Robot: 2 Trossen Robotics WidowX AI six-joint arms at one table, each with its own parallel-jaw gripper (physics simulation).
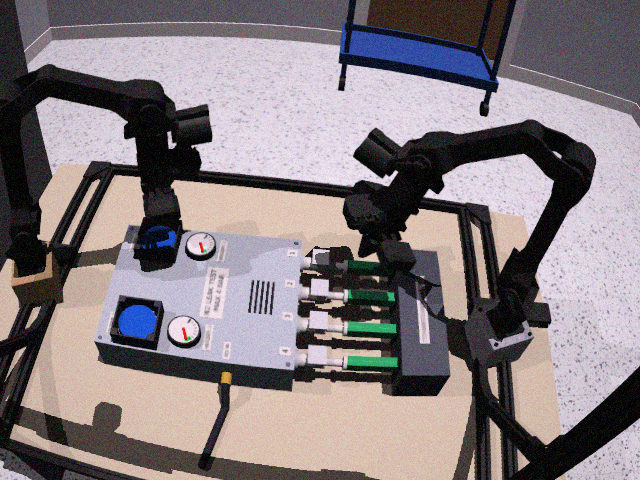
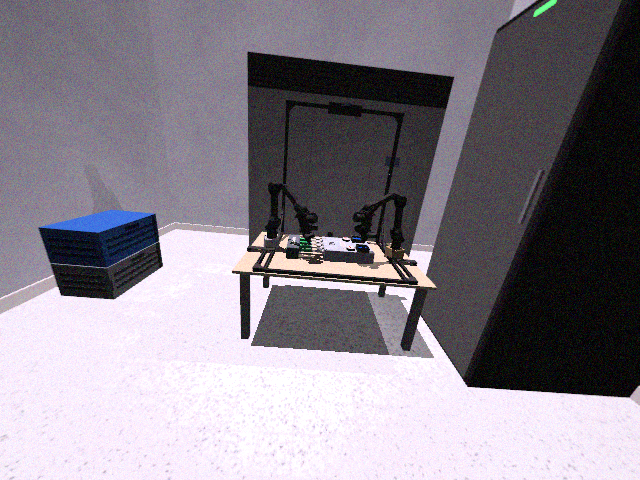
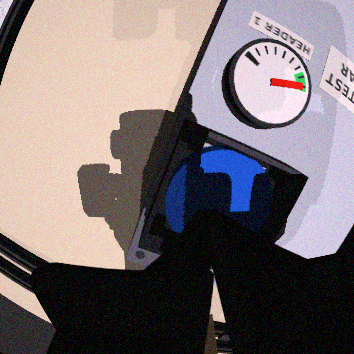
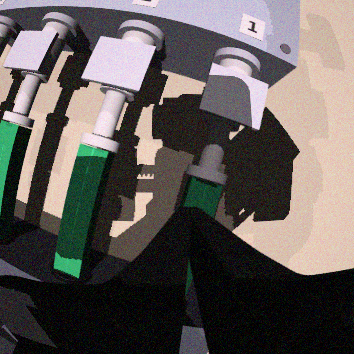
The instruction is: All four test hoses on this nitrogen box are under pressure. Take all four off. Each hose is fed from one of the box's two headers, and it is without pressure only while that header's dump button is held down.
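Where they show: left gripper, fingertip midpoint: (image 2: 363,243) (image 3: 206,218); right gripper, fingertip midpoint: (image 1: 360,256) (image 2: 309,243) (image 4: 186,216); left arm's base at its link origin: (image 1: 31,262) (image 2: 395,248); right arm's base at its link origin: (image 1: 505,322) (image 2: 271,237).
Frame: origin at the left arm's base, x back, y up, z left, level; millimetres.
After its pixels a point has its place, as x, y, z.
The grey nitrogen box (image 1: 247,343) @(-392, -4, -280) (image 3: 316,211) @(-270, -4, -118) (image 4: 211,14) @(-519, -4, -143) lies on the table (image 1: 318,429) @(-463, -84, -436) (image 2: 337,273) @(-552, -87, 95). It has two blue dump buttons: the far one (image 1: 158,236) @(-290, 12, -21) (image 3: 228,168) @(-313, 12, -32) and the near one (image 1: 137,321) @(-216, 12, -203). My left gripper (image 1: 156,245) (image 2: 364,238) @(-302, 54, -14) (image 3: 206,218) @(-302, 54, -14) is shut, tips down on the far button, beside the Header 1 gauge (image 1: 200,246) @(-366, 12, -69) (image 3: 268,82) @(-367, 11, -58). Four green-sleeved hoses are plugged into the box's right side: hose 1 (image 1: 363,267) @(-646, -20, -174) (image 4: 204,194) @(-630, -19, -159), hose 2 (image 1: 370,297) @(-630, -19, -241) (image 4: 84,204) @(-628, -19, -231), and two nearer ones (image 1: 371,329) @(-604, -19, -306) (image 1: 371,363) @(-576, -19, -370). My right gripper (image 1: 394,257) (image 2: 308,236) @(-634, 17, -174) (image 4: 186,216) @(-634, 17, -174) is shut, just over hose 1's sleeve.
A dark block (image 1: 423,333) @(-680, -3, -354) takes the hoses' far ends. A yellow-tipped black hose (image 1: 218,414) @(-310, -71, -366) leaves the box's front. Black frame rails (image 1: 475,267) @(-902, -64, -216) border the table. A blue cart (image 1: 413,52) stands behind. Blue crates (image 2: 113,238) and a dark cabinet (image 2: 509,190) stand on the floor.
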